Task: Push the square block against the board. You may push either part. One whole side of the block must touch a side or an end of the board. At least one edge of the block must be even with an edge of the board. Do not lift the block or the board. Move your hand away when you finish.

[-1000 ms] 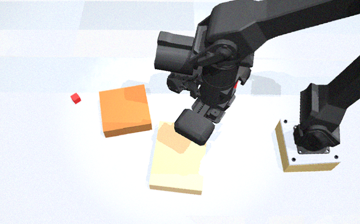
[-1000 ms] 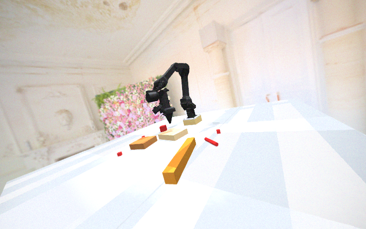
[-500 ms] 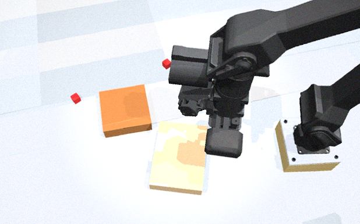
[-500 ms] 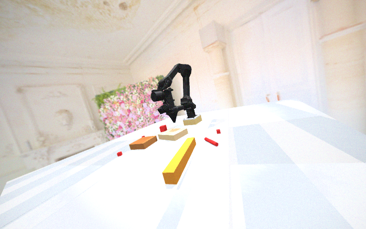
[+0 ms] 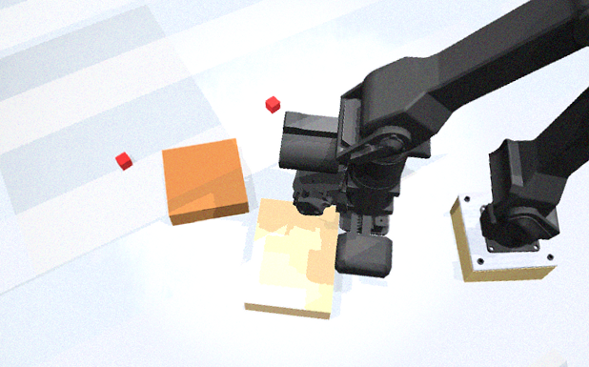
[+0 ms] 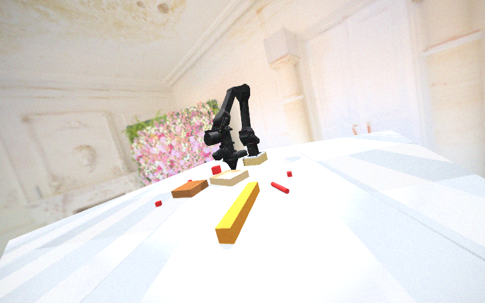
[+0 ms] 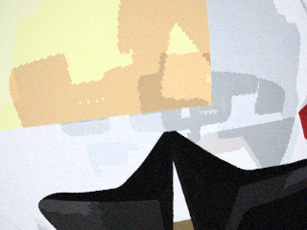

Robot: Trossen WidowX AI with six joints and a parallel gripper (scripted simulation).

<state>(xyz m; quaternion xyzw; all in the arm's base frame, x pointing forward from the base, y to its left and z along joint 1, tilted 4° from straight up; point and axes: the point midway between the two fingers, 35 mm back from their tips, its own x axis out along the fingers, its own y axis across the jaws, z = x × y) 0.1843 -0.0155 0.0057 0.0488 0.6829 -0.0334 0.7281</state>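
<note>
The pale cream board lies 80 mm ahead of my gripper tip, 40 mm to the left of it and 10 mm above it. Round my gripper tip: long orange bar (280 mm ahead, 260 mm to the left, 10 mm above); brown block (210 mm ahead, 70 mm to the right, 10 mm above).
</note>
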